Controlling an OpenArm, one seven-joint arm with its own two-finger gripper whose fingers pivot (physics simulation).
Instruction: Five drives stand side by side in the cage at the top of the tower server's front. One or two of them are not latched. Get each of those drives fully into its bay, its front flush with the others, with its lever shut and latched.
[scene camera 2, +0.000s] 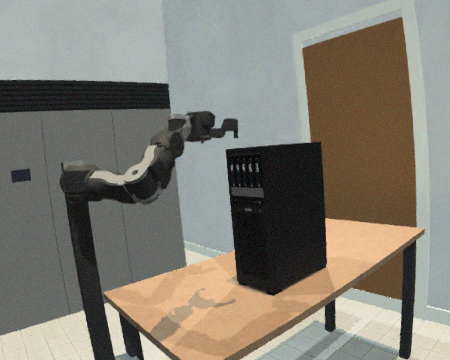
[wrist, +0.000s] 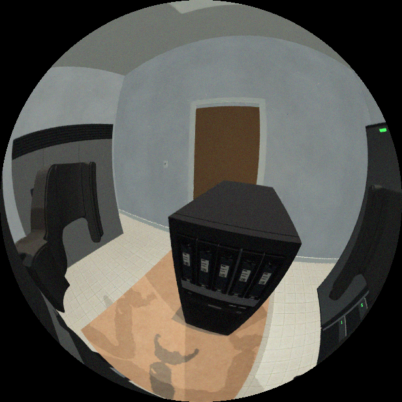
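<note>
The black tower server (scene camera 2: 295, 215) (wrist: 235, 207) stands upright on the table. Five dark drives with pale labels sit side by side in the cage at the top of its front; the middle drive (scene camera 2: 244, 172) (wrist: 224, 275) shows in both views. Their fronts look about level and no lever visibly stands out, but the levers and latches are too small and dark to judge. My gripper (scene camera 2: 220, 135) (wrist: 200, 227) is open and empty, with its fingers wide apart at the two sides of the wrist view. It is in front of the server, above the level of its top, and touches no drive.
The wooden table (scene camera 2: 370, 237) (wrist: 137, 325) bears the server. Grey cabinets (scene camera 2: 85, 150) (wrist: 102, 187) stand at the left, behind the arm. A dark rack with green lights (wrist: 382, 150) is at the right of the wrist view. A brown door (scene camera 2: 360, 125) (wrist: 227, 145) is behind the server.
</note>
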